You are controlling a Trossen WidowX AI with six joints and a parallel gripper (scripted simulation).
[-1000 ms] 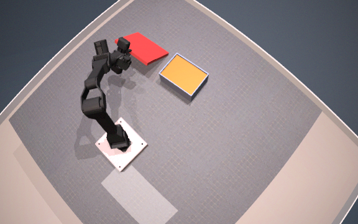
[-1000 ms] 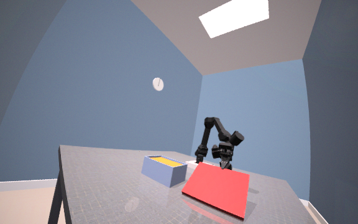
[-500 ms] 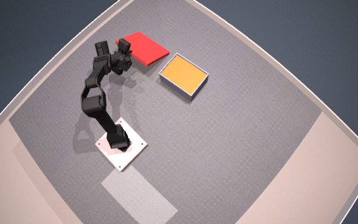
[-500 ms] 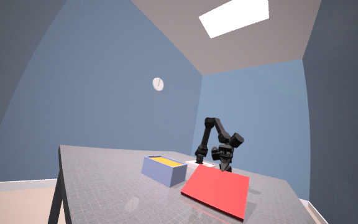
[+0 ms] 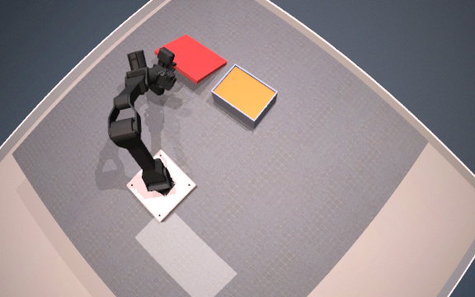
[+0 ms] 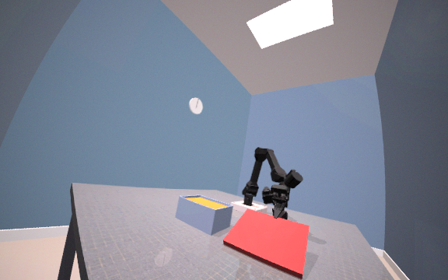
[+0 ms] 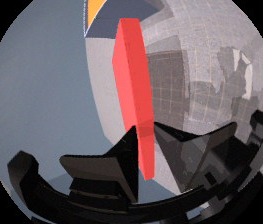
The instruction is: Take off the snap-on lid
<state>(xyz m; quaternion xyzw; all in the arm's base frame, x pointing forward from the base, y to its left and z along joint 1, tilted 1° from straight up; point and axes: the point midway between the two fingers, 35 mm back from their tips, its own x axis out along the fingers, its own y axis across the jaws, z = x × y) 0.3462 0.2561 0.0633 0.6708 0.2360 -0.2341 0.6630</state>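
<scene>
Now: gripper tip 80 mm short of the red lid and 30 mm above it. Round my gripper tip: storage box 280 mm to the right, 60 mm ahead, 40 mm below.
</scene>
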